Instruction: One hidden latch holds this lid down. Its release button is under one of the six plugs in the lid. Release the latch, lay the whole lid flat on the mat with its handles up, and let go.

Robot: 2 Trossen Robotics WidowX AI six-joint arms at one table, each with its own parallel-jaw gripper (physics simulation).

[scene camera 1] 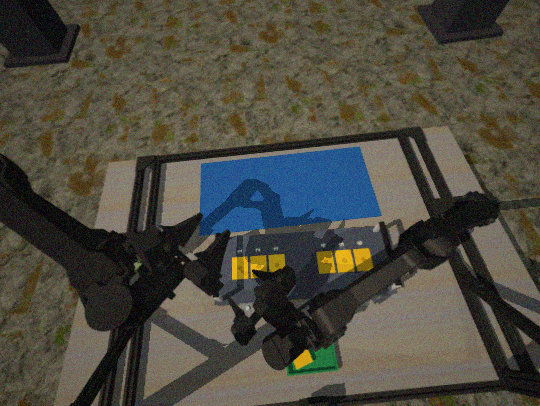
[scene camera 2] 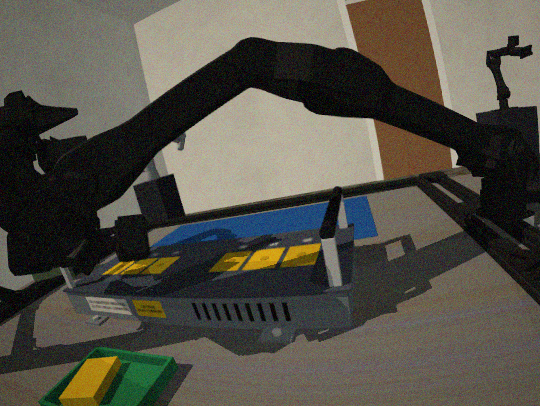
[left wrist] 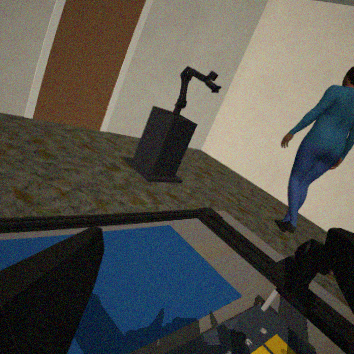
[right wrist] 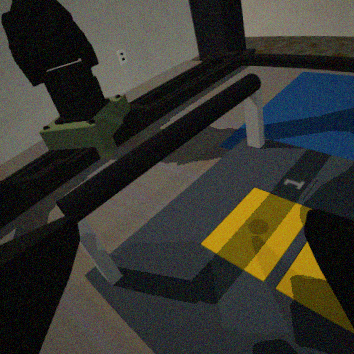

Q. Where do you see a blue mat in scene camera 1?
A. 249, 194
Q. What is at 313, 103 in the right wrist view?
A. A blue mat.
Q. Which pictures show the left gripper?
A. Scene camera 1, scene camera 2 and the left wrist view only.
